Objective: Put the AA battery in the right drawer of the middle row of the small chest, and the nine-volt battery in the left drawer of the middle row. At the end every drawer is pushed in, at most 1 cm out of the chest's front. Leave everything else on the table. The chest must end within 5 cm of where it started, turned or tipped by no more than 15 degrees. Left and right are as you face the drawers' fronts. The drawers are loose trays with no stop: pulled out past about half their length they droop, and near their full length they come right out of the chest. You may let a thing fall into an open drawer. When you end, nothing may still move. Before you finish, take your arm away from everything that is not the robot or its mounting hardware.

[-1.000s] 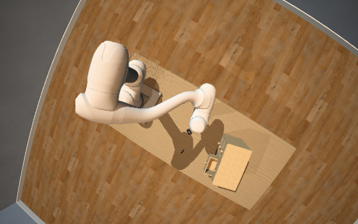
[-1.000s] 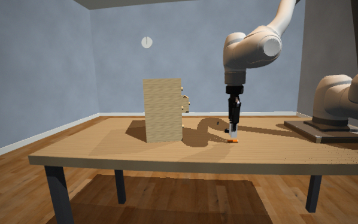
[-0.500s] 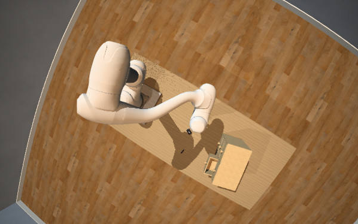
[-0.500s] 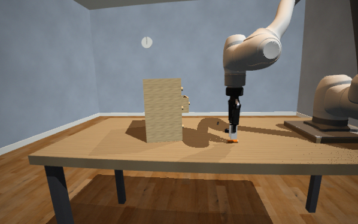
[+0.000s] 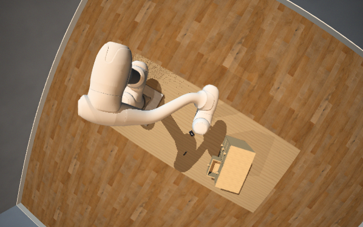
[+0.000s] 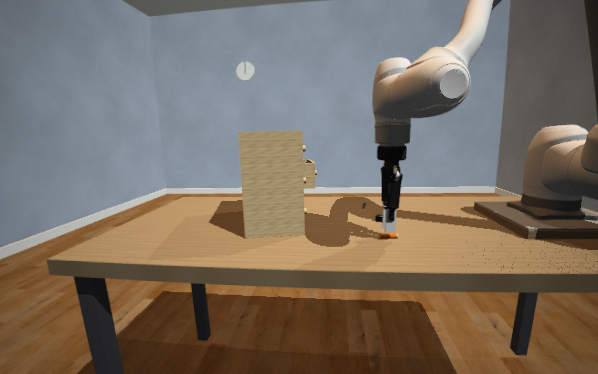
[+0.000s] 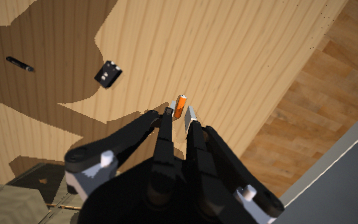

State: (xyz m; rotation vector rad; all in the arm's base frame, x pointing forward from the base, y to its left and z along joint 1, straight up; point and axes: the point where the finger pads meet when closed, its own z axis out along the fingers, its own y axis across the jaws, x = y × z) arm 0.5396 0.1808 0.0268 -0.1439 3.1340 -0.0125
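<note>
Right now the orange AA battery is 50 mm below my hand. The rest, counted from my hand: black AA battery (340 mm to the right, 50 mm below, 40 mm ahead); then black nine-volt battery (150 mm to the right, 50 mm below, 20 mm behind).
</note>
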